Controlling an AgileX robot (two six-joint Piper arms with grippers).
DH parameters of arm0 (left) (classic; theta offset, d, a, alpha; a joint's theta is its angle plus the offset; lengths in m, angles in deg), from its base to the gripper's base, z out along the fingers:
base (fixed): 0 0 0 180
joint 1: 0 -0.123 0 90
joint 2: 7.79 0 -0.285 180
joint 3: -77.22 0 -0.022 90
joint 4: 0 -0.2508 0 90
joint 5: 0 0 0.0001 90
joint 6: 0 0.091 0 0
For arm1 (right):
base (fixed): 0 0 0 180
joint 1: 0 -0.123 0 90
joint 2: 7.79 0 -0.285 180
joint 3: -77.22 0 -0.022 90
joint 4: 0 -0.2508 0 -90
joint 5: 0 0 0.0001 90
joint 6: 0 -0.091 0 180
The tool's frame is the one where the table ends.
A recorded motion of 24 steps. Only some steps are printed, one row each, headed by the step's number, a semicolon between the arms.
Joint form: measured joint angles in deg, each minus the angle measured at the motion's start. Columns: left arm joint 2, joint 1, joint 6, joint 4, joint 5, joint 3; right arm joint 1, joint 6, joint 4, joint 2, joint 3, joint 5.
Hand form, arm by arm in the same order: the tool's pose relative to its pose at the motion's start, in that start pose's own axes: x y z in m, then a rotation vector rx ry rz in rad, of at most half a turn. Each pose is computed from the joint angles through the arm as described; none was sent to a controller.
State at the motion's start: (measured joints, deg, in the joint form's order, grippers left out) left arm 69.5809 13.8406 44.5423 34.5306 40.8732 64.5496; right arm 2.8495 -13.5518 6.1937 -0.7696 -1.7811 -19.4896
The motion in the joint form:
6: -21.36 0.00 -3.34 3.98 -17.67 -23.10; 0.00 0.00 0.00 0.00 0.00 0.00
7: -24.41 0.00 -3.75 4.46 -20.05 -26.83; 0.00 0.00 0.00 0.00 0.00 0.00
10: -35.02 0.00 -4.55 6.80 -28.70 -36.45; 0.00 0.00 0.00 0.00 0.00 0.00
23: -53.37 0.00 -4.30 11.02 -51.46 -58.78; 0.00 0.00 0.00 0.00 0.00 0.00
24: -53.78 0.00 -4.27 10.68 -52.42 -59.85; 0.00 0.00 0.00 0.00 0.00 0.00
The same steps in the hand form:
6: 0.0677 -0.0287 -0.0499 -0.1774 -0.2228 -0.1266; 0.0000 0.0000 0.0000 0.0000 0.0000 0.0000
7: 0.0817 -0.0324 -0.0536 -0.2008 -0.2448 -0.1450; 0.0000 0.0000 0.0000 0.0000 0.0000 0.0000
10: 0.1160 -0.0420 -0.0722 -0.2942 -0.3827 -0.1920; 0.0000 0.0000 0.0000 0.0000 0.0000 0.0000
23: 0.2069 -0.0444 -0.0776 -0.5620 -0.6026 -0.2779; 0.0000 0.0000 0.0000 0.0000 0.0000 0.0000
24: 0.2116 -0.0442 -0.0762 -0.5751 -0.6011 -0.2733; 0.0000 0.0000 0.0000 0.0000 0.0000 0.0000

